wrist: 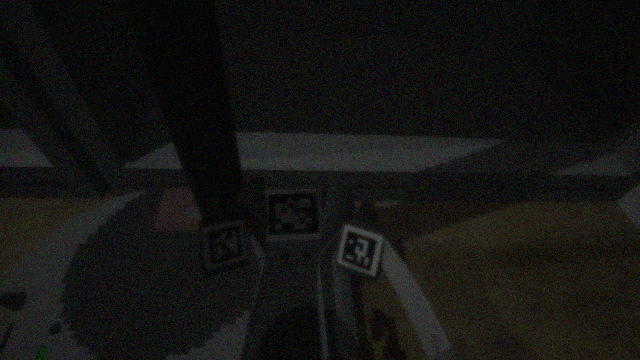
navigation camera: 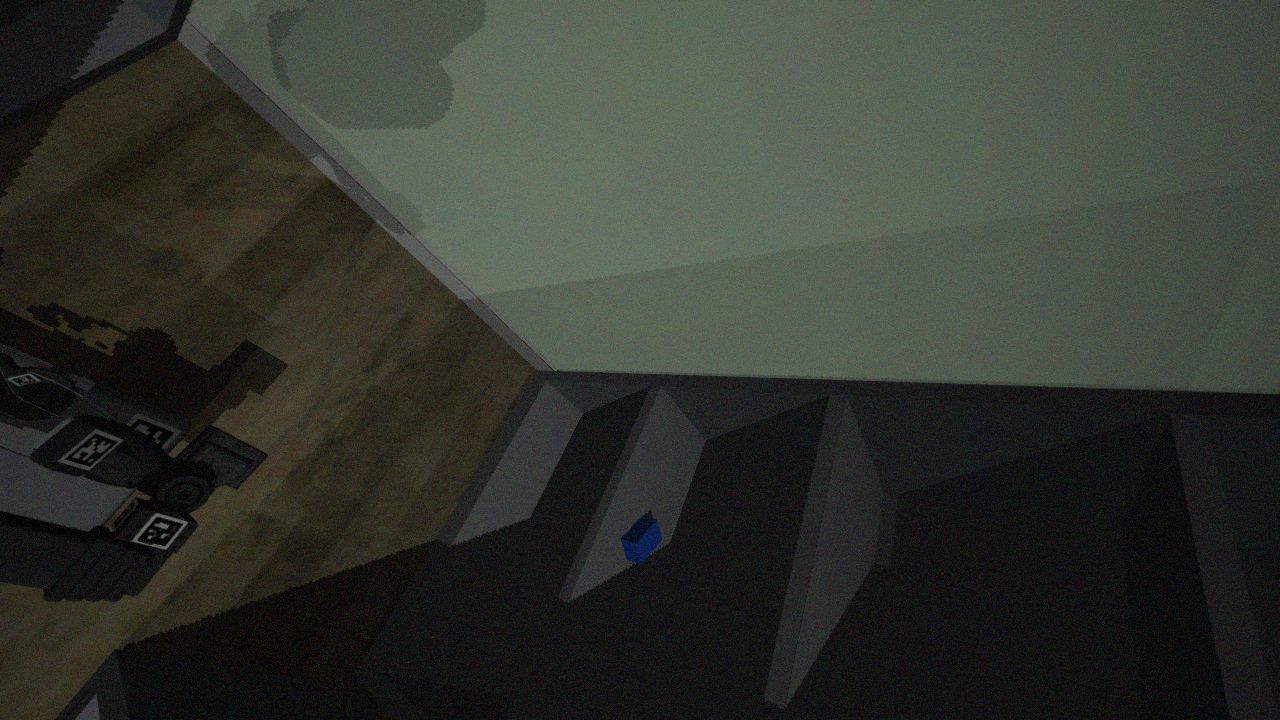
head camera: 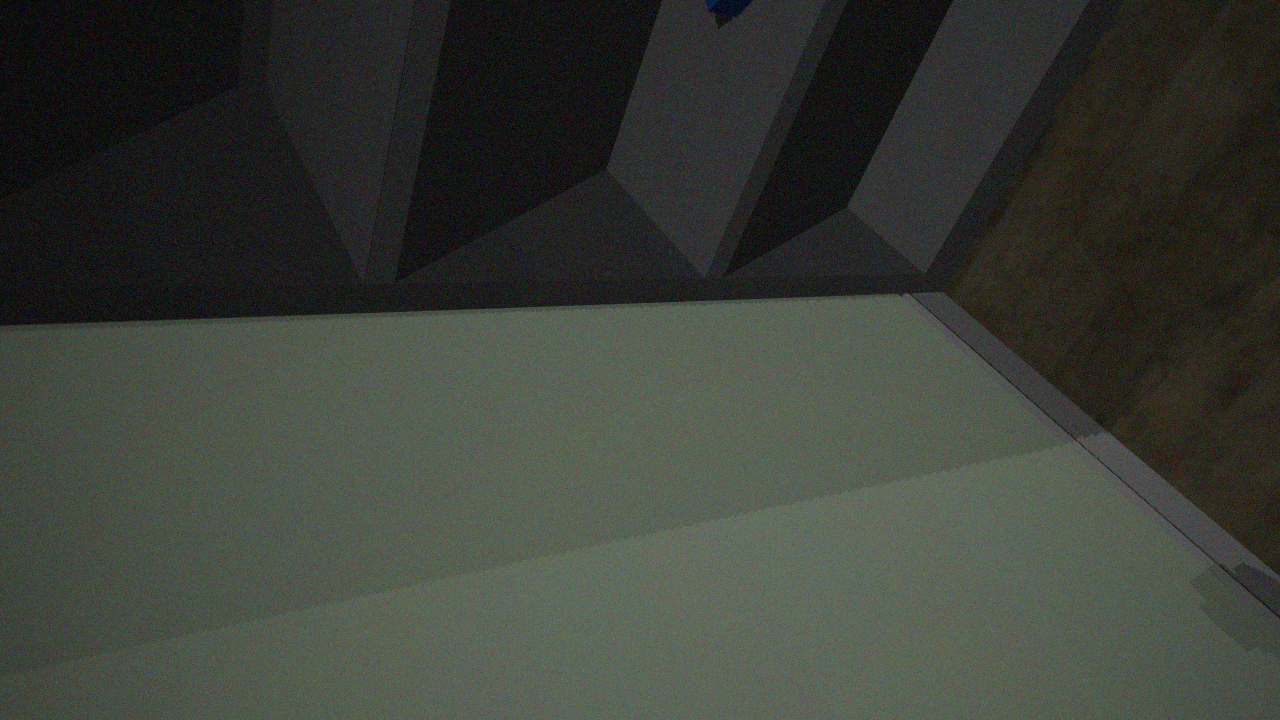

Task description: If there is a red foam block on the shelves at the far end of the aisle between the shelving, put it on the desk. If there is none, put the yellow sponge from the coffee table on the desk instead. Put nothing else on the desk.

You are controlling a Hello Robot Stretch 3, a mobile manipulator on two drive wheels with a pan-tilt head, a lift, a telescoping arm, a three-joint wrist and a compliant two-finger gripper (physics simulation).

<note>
In view: a blue block [navigation camera: 643, 537].
The wrist view misses the blue block: it is out of frame.
</note>
